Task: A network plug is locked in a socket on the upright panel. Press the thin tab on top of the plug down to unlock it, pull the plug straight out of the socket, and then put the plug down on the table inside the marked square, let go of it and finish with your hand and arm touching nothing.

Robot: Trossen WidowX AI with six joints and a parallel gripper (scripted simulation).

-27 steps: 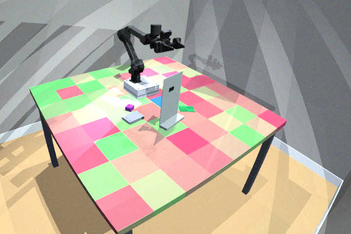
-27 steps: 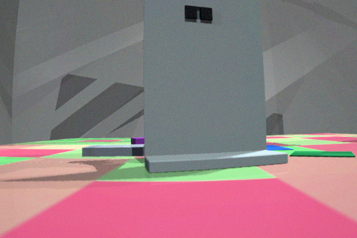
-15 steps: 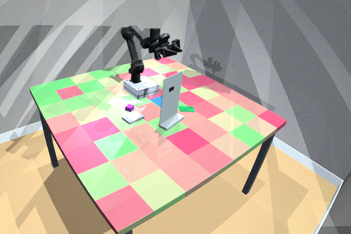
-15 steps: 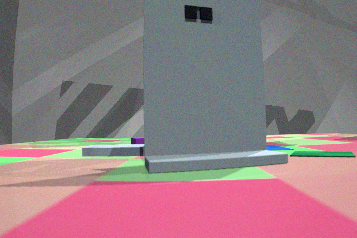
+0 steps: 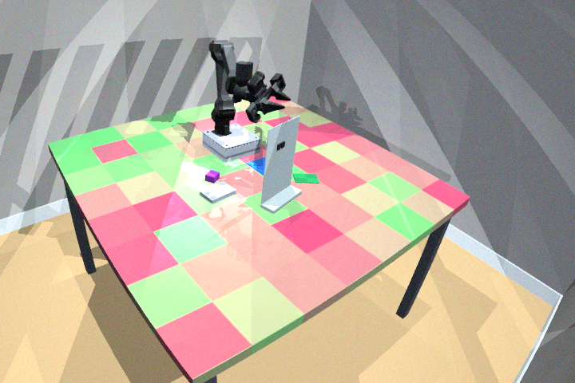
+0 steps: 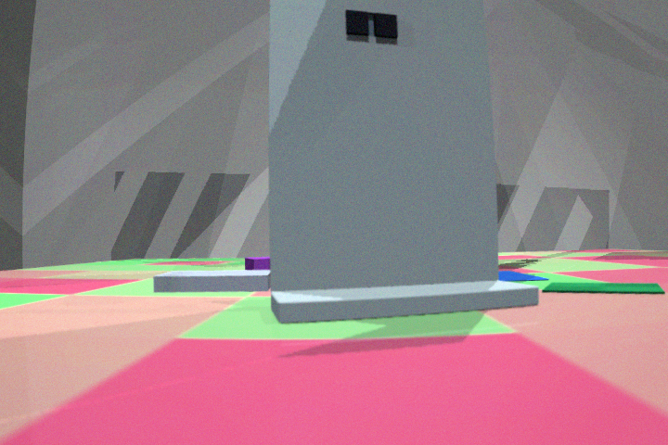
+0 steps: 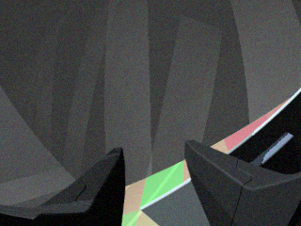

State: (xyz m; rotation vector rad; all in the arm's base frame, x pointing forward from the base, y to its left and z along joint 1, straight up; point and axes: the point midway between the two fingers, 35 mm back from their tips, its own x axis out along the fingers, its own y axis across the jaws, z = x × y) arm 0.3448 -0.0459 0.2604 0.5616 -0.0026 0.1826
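Now: gripper tip 20 mm short of the network plug, 40 mm to the left of it and 120 mm above it. Also, from my gripper tip: grey panel (40 mm ahead, 40 mm to the right, 200 mm below); then flat green patch (10 mm ahead, 150 mm to the left, 320 mm below); then blue marked square (150 mm behind, 90 mm to the left, 320 mm below).
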